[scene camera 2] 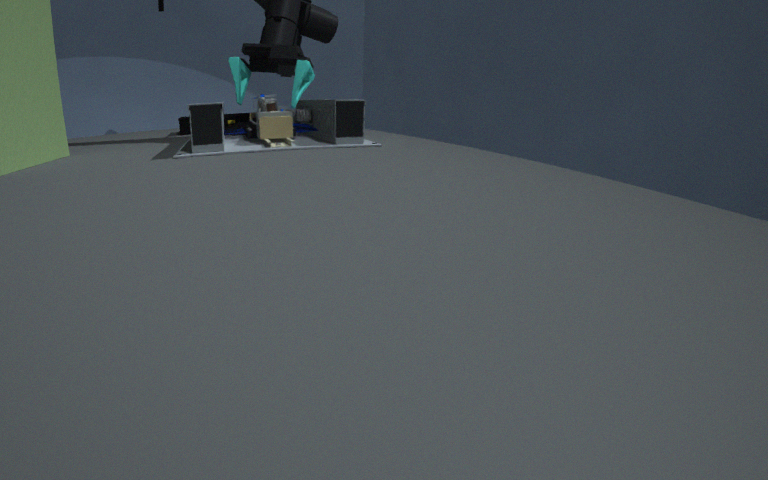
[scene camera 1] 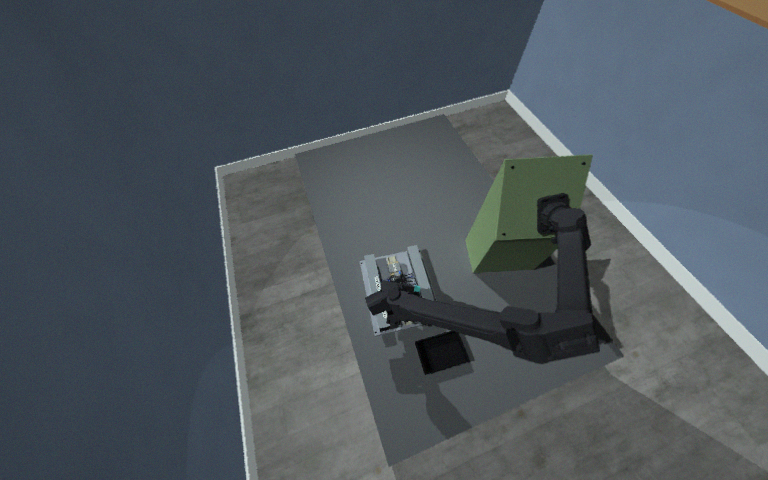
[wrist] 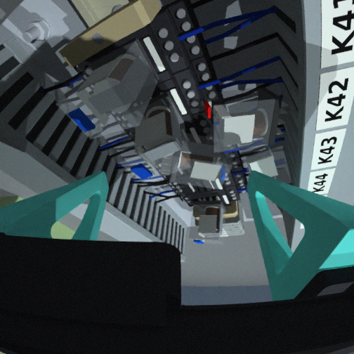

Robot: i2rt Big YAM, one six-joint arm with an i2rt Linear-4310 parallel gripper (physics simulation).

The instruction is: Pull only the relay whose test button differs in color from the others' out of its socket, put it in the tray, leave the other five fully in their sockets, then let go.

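Places are measured from the arm's base along level axes (x down, y left, z ahead), in centimetres.
Pixels of known places: arm's base, origin of its link: (scene camera 1: 551, 213).
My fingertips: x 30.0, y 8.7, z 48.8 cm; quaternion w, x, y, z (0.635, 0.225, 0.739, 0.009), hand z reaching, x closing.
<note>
For each thing: its top centre in the pictures, then the offset to it from my fingertips. "*": a spot on its surface instead.
- black tray, a spot on its surface: (scene camera 1: 422, 357) * dx +5.1, dy +23.3, dz -3.5 cm
- tan block, centre of its top: (scene camera 2: 273, 111) (scene camera 1: 394, 267) dx +0.7, dy -11.4, dz +0.8 cm
In the wrist view several clear-cased relays stand in sockets on the panel. One relay (wrist: 245, 125) on the label side has a red button (wrist: 208, 109) at its left edge. Blue buttons show by others, such as the relay (wrist: 120, 87) at upper left and the relay (wrist: 159, 132) near the middle. My gripper (wrist: 177, 178) (scene camera 2: 266, 105) is open with wide-spread teal fingers and nothing between them. It hangs above the relay rows, with its tips just above the relay tops in scene camera 2. The black tray (scene camera 1: 422, 357) lies beside the panel; no relay shows in it, though its inside is dark.
Slotted grey ducts (scene camera 1: 420, 263) (scene camera 2: 349, 121) stand along both long sides of the panel. A tan block (scene camera 2: 275, 127) stands at its end nearest scene camera 2. Labels such as K42 (wrist: 337, 99) line one duct. The green pedestal (scene camera 1: 535, 198) carries the arm.
</note>
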